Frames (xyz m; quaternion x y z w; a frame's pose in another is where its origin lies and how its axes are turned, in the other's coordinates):
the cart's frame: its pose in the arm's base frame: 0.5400 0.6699 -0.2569 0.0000 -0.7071 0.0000 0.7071
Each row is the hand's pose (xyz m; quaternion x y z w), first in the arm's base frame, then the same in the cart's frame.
Working: the arm's base frame: its pose in the cart's frame: 0.2569 -0.6699 0.5400 0.0000 0.7071 0.0000 0.7071

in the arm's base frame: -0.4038 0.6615 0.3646 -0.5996 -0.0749 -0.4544 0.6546
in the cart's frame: 0.6215 -0.0084 0.9438 -0.7452 0.4099 0.1027 0.5158
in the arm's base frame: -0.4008 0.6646 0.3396 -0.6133 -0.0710 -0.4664 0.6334
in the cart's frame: 0.5965 -0.0053 0.9408 -0.7635 0.3977 0.1039 0.4981
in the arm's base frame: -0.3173 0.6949 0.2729 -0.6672 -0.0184 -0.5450 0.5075
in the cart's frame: 0.5298 0.0250 0.8573 -0.8571 0.3458 0.0864 0.3719
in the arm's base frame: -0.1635 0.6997 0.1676 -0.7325 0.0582 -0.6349 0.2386
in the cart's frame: 0.4245 0.0298 0.7035 -0.9669 0.2099 0.0690 0.1276
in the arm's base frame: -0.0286 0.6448 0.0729 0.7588 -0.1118 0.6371 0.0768
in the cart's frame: 0.3298 -0.0251 0.5686 0.9870 -0.0247 -0.0861 0.1334
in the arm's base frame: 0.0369 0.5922 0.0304 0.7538 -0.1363 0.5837 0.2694
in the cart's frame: 0.2873 -0.0777 0.5031 0.9457 0.0941 -0.1203 0.2869
